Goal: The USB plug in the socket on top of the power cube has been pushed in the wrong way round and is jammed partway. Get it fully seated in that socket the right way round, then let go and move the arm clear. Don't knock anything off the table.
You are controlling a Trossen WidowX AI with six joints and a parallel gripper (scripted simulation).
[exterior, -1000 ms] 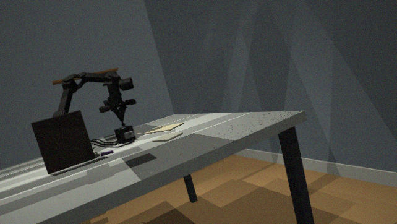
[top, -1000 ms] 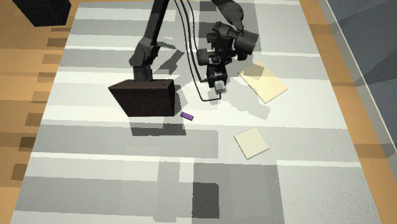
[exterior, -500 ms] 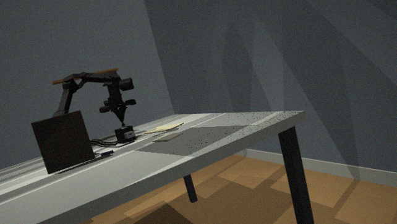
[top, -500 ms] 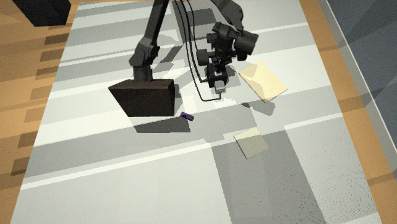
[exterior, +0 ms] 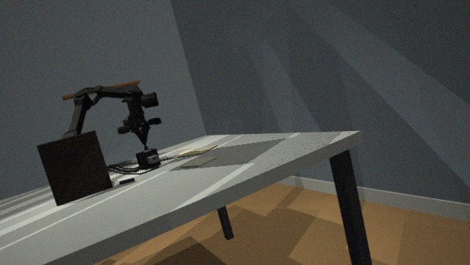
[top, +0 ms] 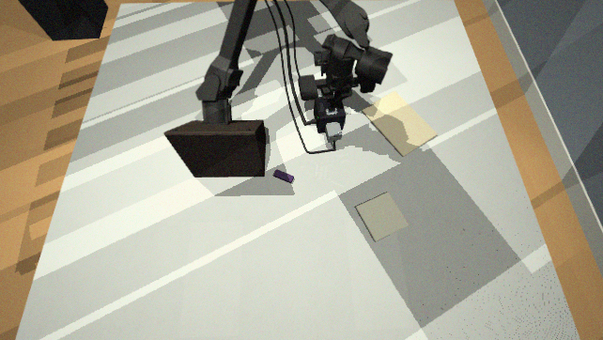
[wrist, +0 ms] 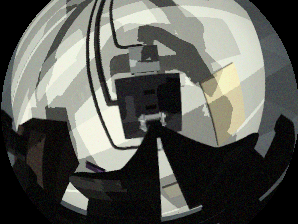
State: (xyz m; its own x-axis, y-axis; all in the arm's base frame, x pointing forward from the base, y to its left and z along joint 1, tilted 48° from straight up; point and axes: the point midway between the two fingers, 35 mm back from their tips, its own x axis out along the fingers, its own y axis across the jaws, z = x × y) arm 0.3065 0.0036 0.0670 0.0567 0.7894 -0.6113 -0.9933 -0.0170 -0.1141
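My gripper tip is now 20 mm above the USB plug. From my gripper tip the other things lie so: small purple stick 150 mm behind, 160 mm to the right, 110 mm below.
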